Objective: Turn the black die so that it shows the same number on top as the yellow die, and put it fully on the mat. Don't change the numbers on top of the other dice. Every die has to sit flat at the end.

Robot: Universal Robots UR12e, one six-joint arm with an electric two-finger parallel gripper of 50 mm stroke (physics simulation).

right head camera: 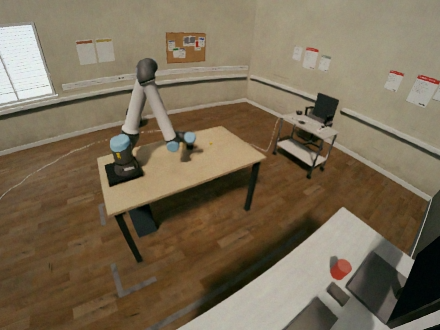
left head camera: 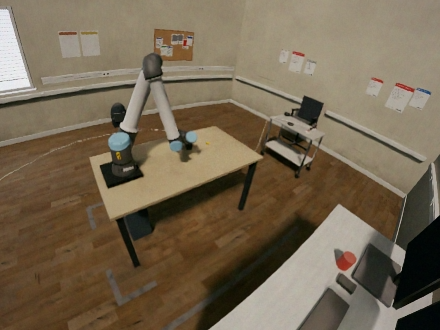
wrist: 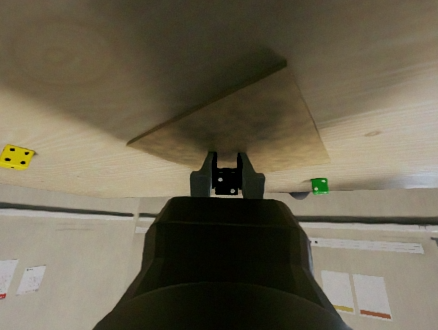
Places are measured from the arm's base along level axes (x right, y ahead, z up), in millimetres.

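Where they show: gripper, fingertip midpoint: (wrist: 226, 163); arm's base, origin of the base link: (right head camera: 126, 168) (left head camera: 124, 169).
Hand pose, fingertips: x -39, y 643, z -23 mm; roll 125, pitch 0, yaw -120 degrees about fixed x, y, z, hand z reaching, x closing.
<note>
Things, the pixels of their top centre, and the offset from my fingertips. Level surfaces: height alone.
- black die, middle of its top: (wrist: 226, 195) dx +0, dy +0, dz +30 mm
- mat, middle of its top: (wrist: 235, 154) dx -2, dy -8, dz -8 mm
- yellow die, middle of its top: (wrist: 11, 167) (left head camera: 207, 142) (right head camera: 210, 142) dx +105, dy +193, dz +8 mm
- green die, middle of its top: (wrist: 320, 193) dx -150, dy -69, dz +8 mm
- wooden table, its level: dz -12 mm
My gripper (left head camera: 188, 147) (right head camera: 190, 147) (wrist: 226, 163) is shut on the black die (wrist: 227, 183), low over the table and tilted. The face of the black die towards the wrist camera shows two white pips; its other faces are hard to read. The mat (wrist: 250, 110), brown and square, lies beyond the fingertips in the wrist view; whether the die touches it I cannot tell. The yellow die (left head camera: 207, 143) (right head camera: 211, 144) (wrist: 16, 157) lies flat with four pips on top, at the left of the wrist view. The green die (wrist: 320, 186) is at the right, with two pips showing.
The wooden table (left head camera: 220, 165) (right head camera: 225, 162) carries the arm's black base plate (left head camera: 107, 175) (right head camera: 114, 175) at its left end. A dark rounded object (wrist: 300, 195) shows past the table edge near the green die. The arm's shadow falls across the mat and table.
</note>
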